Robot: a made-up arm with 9 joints. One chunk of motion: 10 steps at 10 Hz.
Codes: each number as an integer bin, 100 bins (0 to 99) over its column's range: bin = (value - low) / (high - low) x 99, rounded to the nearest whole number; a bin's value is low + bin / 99 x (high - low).
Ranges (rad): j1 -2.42..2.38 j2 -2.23..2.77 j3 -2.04..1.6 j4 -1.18..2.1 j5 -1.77..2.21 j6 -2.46..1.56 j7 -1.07..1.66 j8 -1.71..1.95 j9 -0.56..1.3
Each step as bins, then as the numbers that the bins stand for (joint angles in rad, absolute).
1 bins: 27 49 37 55 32 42 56 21 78
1 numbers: -1.1109 0.2447 -0.6796 0.6422 -0.4835 -0.7545 0.4742 -0.9336 0.9055
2 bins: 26 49 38 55 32 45 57 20 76
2 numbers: -1.1594 0.2447 -0.6428 0.6422 -0.4835 -0.6327 0.5018 -0.9706 0.8679
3 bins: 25 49 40 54 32 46 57 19 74
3 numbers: -1.2079 0.2447 -0.5693 0.6091 -0.4835 -0.5921 0.5018 -1.0076 0.8303
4 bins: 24 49 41 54 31 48 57 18 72
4 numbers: -1.2564 0.2447 -0.5325 0.6091 -0.5237 -0.5109 0.5018 -1.0445 0.7927
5 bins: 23 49 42 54 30 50 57 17 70
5 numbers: -1.3048 0.2447 -0.4958 0.6091 -0.5639 -0.4297 0.5018 -1.0815 0.7552
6 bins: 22 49 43 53 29 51 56 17 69
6 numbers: -1.3533 0.2447 -0.4590 0.5760 -0.6041 -0.3891 0.4742 -1.0815 0.7364
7 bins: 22 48 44 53 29 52 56 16 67
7 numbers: -1.3533 0.1942 -0.4222 0.5760 -0.6041 -0.3485 0.4742 -1.1185 0.6988
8 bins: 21 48 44 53 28 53 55 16 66
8 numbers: -1.4018 0.1942 -0.4222 0.5760 -0.6443 -0.3079 0.4467 -1.1185 0.6800
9 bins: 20 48 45 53 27 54 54 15 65
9 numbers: -1.4503 0.1942 -0.3855 0.5760 -0.6845 -0.2673 0.4191 -1.1555 0.6612
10 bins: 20 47 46 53 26 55 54 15 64
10 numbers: -1.4503 0.1437 -0.3487 0.5760 -0.7247 -0.2267 0.4191 -1.1555 0.6424
